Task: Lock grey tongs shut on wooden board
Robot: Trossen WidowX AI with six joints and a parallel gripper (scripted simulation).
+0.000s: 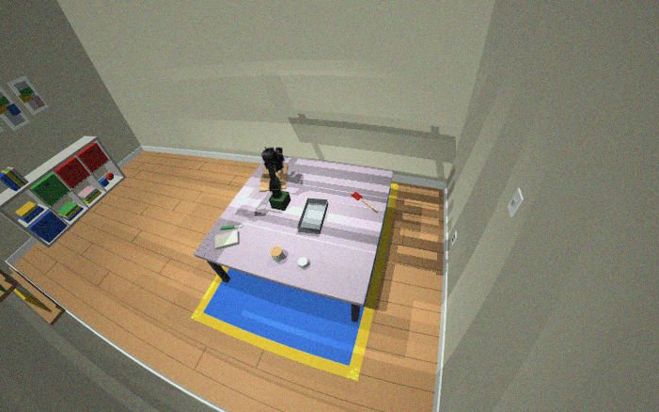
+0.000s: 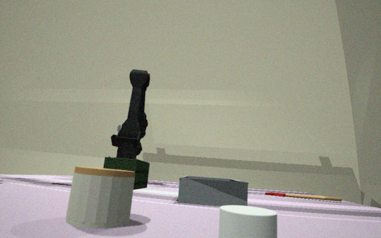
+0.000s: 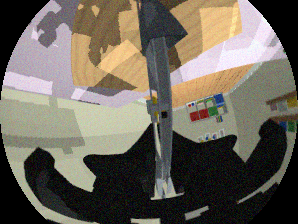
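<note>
Right now my gripper tip is 1 cm short of the wooden board, 3 cm to the left of it and 14 cm above it. Also, from my gripper tip: white pad (1 cm ahead, 79 cm to the right, 14 cm below); then grey roasting tin (57 cm ahead, 38 cm to the right, 12 cm below); then red-headed spatula (88 cm ahead, 10 cm to the right, 14 cm below).
</note>
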